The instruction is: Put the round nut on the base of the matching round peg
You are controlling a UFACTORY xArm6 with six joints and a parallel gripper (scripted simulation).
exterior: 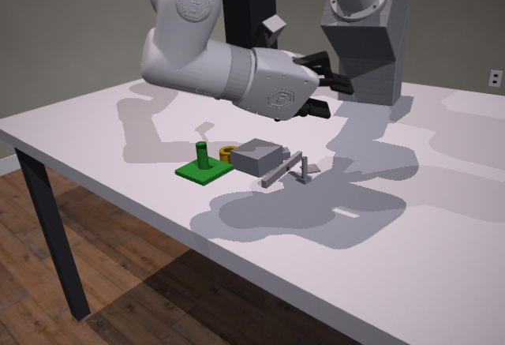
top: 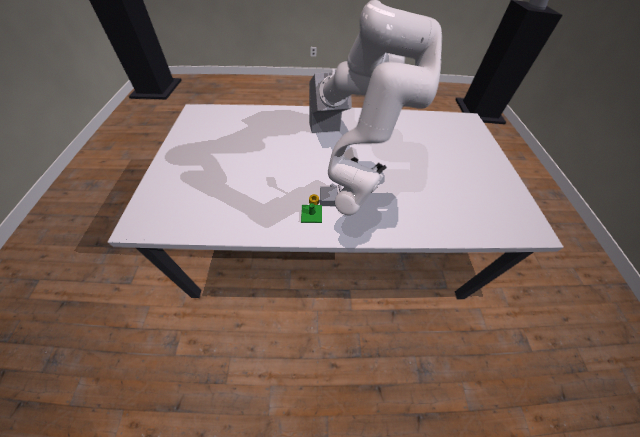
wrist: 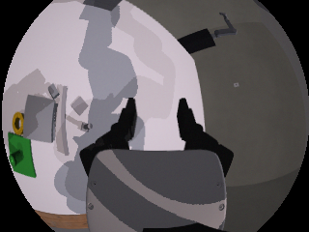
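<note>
Now: hand 10 mm short of the grey block, 150 mm to the left of it and 140 mm above it. From my hand the other things lie so: long handle 100 mm to the right, 150 mm below.
</note>
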